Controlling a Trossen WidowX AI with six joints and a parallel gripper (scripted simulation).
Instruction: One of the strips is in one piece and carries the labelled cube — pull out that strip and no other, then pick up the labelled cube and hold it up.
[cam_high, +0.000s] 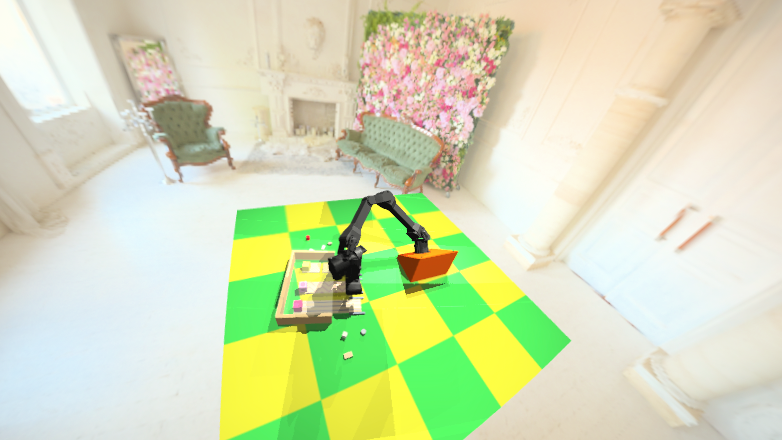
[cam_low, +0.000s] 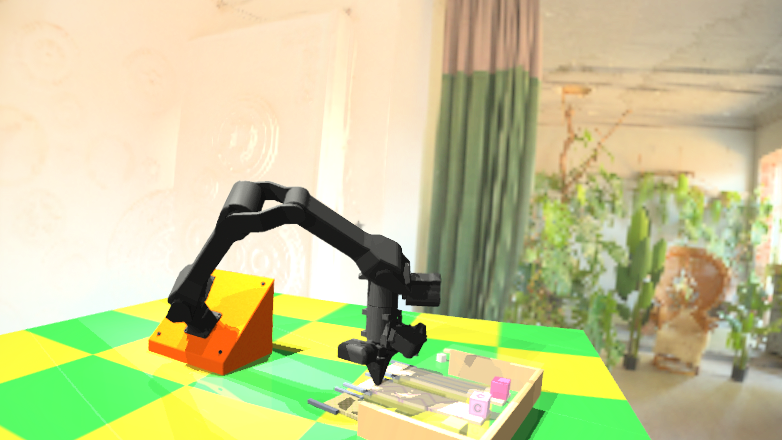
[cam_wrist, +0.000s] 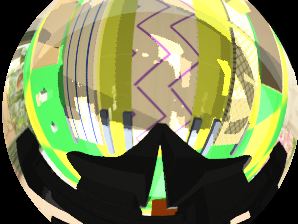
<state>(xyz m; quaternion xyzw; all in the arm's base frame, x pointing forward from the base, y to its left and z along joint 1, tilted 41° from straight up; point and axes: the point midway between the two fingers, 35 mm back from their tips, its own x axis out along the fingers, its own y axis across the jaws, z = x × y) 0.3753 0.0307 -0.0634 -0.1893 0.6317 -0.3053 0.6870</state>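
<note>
The strip is 9 cm ahead of my gripper tip and 2 cm to the right of it. Also, from my gripper tip: red bit (15 cm ahead, 33 cm to the right, 1 cm above); then labelled cube (20 cm ahead, 3 cm to the right, 2 cm above).
</note>
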